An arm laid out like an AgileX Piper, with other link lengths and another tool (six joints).
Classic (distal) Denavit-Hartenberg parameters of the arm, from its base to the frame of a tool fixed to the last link. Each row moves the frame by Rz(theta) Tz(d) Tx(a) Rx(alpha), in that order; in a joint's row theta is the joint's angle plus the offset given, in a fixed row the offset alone. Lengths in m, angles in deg.
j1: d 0.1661, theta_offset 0, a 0, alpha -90
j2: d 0, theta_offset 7.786, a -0.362, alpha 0
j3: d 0, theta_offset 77.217, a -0.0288, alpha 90
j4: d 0.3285, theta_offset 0, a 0, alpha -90
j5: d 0, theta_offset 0, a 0, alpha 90
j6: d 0.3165, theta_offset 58.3, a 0.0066, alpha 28
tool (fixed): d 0.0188, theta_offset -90, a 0, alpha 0
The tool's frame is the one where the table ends.
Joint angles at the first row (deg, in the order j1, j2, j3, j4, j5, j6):
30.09 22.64 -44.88 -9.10 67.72 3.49
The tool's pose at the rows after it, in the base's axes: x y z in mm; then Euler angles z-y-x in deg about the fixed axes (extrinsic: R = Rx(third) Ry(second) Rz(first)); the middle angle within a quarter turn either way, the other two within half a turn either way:
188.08, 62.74, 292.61, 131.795, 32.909, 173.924
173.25, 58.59, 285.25, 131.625, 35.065, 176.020
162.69, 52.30, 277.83, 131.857, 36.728, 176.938
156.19, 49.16, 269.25, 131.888, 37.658, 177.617
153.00, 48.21, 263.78, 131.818, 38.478, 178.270
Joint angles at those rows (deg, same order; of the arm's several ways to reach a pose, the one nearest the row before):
30.09 16.17 -41.32 -7.66 67.90 3.54
30.10 10.15 -38.69 -6.92 68.44 3.54
30.09 5.31 -36.75 -6.91 69.37 3.54
30.09 1.87 -35.02 -6.79 69.94 3.54
30.09 -0.50 -33.73 -6.64 70.01 3.54

